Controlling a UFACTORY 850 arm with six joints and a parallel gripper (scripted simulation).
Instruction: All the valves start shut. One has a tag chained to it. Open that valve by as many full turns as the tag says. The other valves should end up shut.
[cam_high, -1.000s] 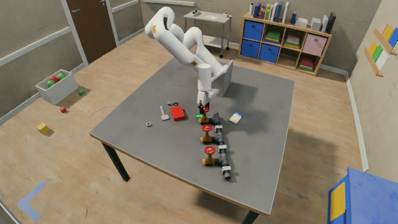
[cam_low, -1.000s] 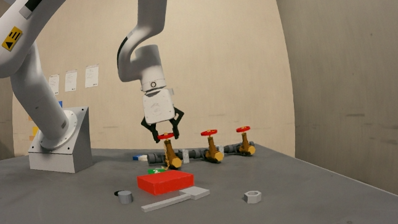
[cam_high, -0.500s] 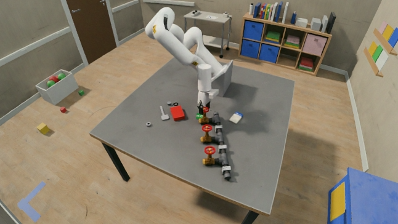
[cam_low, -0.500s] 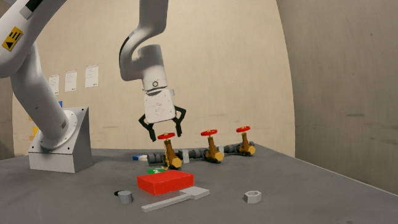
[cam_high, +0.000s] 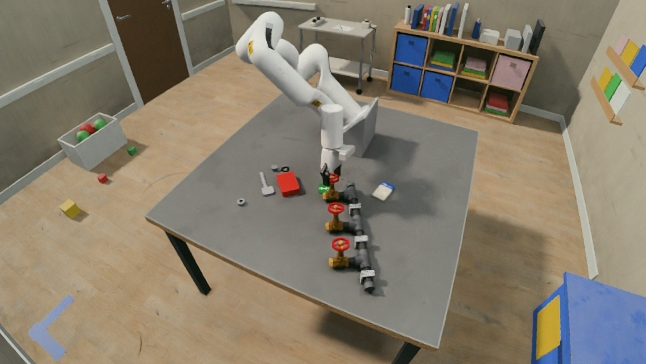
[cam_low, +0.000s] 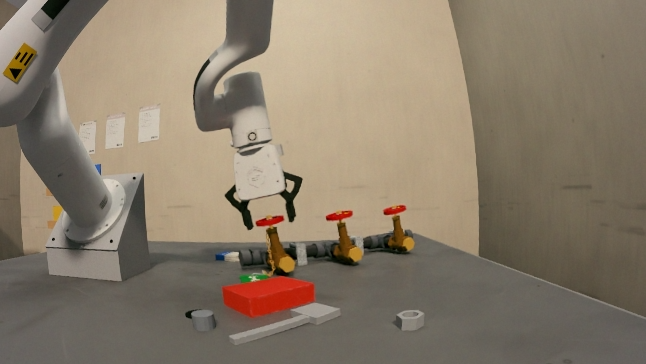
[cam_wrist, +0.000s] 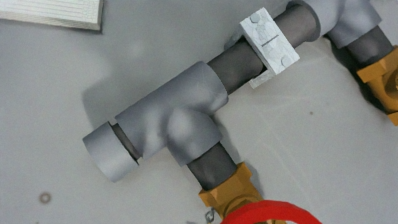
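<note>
Right now my hand is 40 mm past the green tag, 30 mm to the left of it and 110 mm above it. Round my hand: blue block (110 mm behind, 220 mm to the left, 110 mm below); grey hammer-shaped tool (30 mm ahead, 310 mm to the right, 110 mm below); red block (10 mm behind, 210 mm to the right, 100 mm below).
</note>
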